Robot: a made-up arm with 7 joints.
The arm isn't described. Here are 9 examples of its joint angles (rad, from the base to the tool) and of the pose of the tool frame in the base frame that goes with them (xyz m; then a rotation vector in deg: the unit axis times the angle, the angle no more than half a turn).
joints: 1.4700 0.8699 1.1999 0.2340 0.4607 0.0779 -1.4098
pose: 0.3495 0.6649 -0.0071 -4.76 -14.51 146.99
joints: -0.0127 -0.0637 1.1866 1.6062 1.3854 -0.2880 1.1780
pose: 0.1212 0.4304 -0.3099 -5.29 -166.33 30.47
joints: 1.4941 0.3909 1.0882 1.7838 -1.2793 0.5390 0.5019
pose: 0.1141 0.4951 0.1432 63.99 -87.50 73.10
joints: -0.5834 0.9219 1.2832 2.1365 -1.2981 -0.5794 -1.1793
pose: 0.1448 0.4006 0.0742 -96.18 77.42 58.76
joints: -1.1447 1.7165 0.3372 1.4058 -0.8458 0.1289 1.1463
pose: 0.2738 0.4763 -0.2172 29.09 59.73 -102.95
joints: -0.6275 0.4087 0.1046 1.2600 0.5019 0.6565 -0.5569
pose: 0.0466 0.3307 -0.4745 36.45 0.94 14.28
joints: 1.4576 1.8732 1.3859 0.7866 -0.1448 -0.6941 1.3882
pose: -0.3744 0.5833 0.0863 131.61 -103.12 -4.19
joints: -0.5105 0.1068 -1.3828 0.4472 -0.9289 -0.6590 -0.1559
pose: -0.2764 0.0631 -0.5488 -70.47 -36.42 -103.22
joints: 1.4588 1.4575 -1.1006 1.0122 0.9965 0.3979 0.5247
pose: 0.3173 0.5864 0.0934 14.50 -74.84 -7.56
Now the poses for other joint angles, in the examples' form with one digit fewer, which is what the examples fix.
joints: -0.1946 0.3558 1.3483 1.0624 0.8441 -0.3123 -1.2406
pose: -0.002 0.568 -0.342 83.2 -29.9 148.7
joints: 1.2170 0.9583 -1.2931 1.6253 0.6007 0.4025 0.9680
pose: 0.430 0.187 -0.061 -24.8 -40.3 -85.8
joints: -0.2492 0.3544 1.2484 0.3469 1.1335 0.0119 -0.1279
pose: -0.098 0.454 -0.532 29.4 -33.0 127.2
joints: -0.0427 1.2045 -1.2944 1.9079 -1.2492 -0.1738 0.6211
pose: 0.071 0.209 -0.355 -9.4 -11.6 -166.1
